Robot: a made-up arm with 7 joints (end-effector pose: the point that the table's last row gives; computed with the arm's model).
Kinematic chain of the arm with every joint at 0, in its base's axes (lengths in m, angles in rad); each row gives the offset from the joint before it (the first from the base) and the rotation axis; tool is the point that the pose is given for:
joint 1: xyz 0 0 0.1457 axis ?
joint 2: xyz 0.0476 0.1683 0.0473 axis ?
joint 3: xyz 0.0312 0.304 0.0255 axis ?
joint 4: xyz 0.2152 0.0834 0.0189 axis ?
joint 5: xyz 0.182 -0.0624 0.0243 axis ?
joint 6: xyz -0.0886 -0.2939 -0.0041 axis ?
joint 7: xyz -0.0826 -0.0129 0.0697 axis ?
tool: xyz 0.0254 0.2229 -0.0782
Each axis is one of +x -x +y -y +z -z.
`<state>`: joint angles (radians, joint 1 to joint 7).
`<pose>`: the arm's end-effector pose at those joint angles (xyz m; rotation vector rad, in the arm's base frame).
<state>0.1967 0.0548 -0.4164 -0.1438 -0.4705 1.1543 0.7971</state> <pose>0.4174 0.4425 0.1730 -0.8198 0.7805 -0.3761</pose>
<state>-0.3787 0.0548 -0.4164 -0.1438 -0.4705 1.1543 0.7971</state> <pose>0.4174 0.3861 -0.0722 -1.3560 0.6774 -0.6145</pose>
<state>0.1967 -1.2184 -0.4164 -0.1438 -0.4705 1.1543 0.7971</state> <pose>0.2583 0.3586 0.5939 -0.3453 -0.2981 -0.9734</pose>
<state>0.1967 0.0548 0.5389 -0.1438 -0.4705 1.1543 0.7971</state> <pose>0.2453 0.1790 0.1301 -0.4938 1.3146 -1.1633</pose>
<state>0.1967 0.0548 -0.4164 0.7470 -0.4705 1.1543 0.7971</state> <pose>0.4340 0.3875 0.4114 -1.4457 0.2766 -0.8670</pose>
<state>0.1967 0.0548 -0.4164 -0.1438 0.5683 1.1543 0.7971</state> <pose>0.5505 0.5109 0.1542 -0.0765 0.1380 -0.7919</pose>
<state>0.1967 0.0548 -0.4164 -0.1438 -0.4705 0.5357 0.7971</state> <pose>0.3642 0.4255 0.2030 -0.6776 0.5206 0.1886</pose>
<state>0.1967 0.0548 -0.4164 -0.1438 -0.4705 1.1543 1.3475</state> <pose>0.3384 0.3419 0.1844 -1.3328 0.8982 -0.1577</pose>
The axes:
joint 1: +x
joint 2: +y
joint 3: -z
joint 4: -x
joint 5: -y
joint 6: -z
joint 7: -x

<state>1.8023 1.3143 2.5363 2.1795 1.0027 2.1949 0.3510</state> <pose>0.3408 -0.2835 -0.0371 -1.5669 -0.1165 -0.0977</pose>
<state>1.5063 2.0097 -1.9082 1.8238 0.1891 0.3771 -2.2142</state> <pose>0.5809 -0.2687 0.6487 -1.7678 -0.2522 -1.1719</pose>
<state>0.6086 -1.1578 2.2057 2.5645 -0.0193 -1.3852 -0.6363</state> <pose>0.0953 -0.1548 0.5605 1.5477 1.5884 0.0181</pose>
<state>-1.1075 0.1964 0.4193 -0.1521 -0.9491 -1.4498 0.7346</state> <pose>0.1142 0.1523 0.1055 -0.6619 0.7788 0.7810</pose>
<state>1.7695 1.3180 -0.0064 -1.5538 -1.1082 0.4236 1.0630</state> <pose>-0.1513 0.1317 0.6680 1.8126 0.7522 2.3868</pose>
